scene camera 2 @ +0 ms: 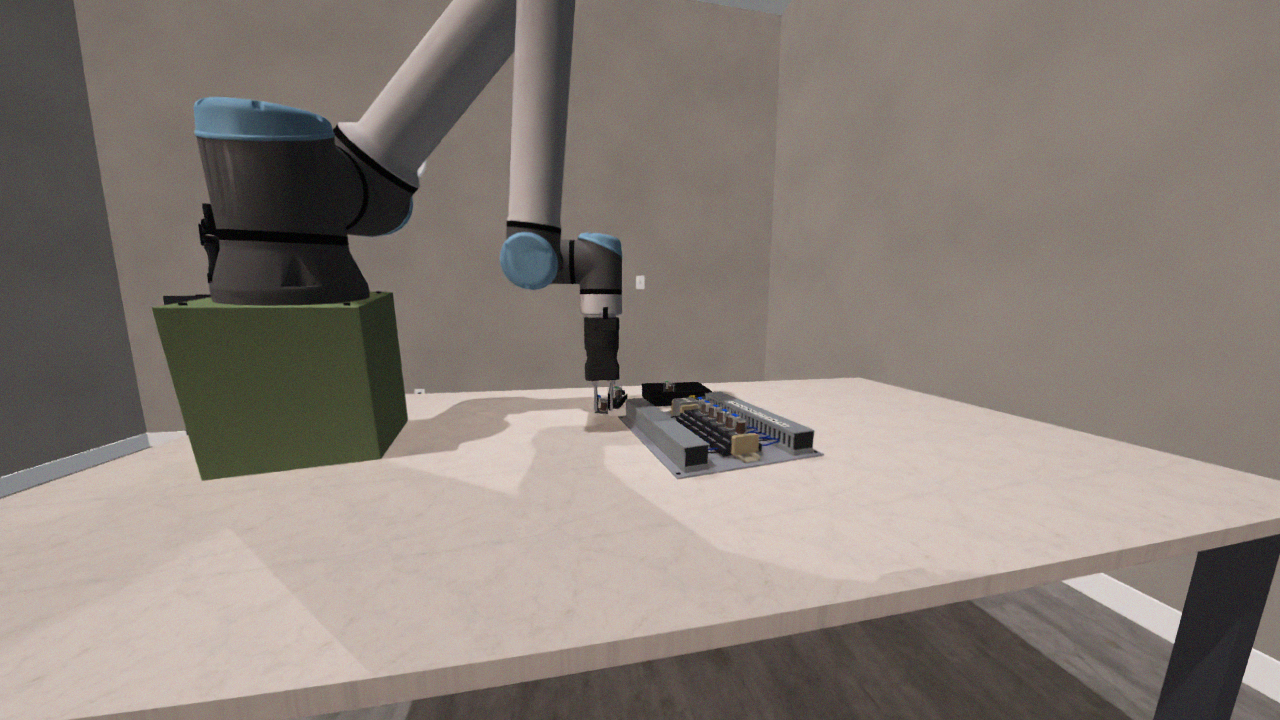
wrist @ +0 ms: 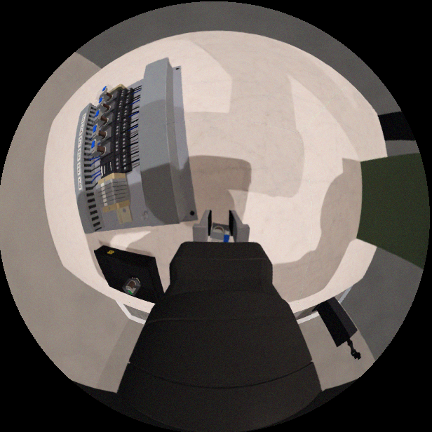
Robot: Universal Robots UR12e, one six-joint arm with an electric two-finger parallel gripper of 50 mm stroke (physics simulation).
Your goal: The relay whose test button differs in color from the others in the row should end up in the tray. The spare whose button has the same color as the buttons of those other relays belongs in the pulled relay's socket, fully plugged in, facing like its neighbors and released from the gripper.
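Places are measured from the arm's base along level axes (x left, y ahead, z down), in millimetres.
Pixels of known places: gripper, fingertip midpoint: point(scene camera 2: 603, 409); arm's base at its link origin: point(scene camera 2: 298, 297).
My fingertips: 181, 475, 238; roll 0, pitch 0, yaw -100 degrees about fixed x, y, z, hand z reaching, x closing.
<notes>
Ahead of a thing's pixels: the offset from my fingertips to its middle, as dx, dy, dz. "spot": to the spot under its first point.
My gripper point(scene camera 2: 604, 405) point(wrist: 219, 217) is shut on a relay point(wrist: 219, 232) with a clear cover and a blue button. It holds it low over the table, beside the panel's corner. The panel @[spot: -242, +248, +18] point(scene camera 2: 750, 462) point(wrist: 187, 200) carries a row of relays point(wrist: 102, 133) with blue buttons. At the row's end near the beige terminal blocks, a black socket point(wrist: 107, 168) shows no relay on it. The black tray @[+170, +178, +4] point(scene camera 2: 660, 396) point(wrist: 111, 267) lies beyond the panel, with a green-buttoned relay point(wrist: 132, 285) in it. The held relay's underside is hidden.
Grey wire ducts @[-127, +113, -2] point(scene camera 2: 666, 433) point(wrist: 159, 150) flank the row; the taller-looking one in the wrist view is between gripper and relays. Beige terminal blocks point(wrist: 114, 192) stand past the row's end. A small dark object @[+140, +23, -5] point(scene camera 2: 620, 396) shows right beside the fingertips. The green robot base point(scene camera 2: 277, 385) point(wrist: 395, 205) is farther off.
</notes>
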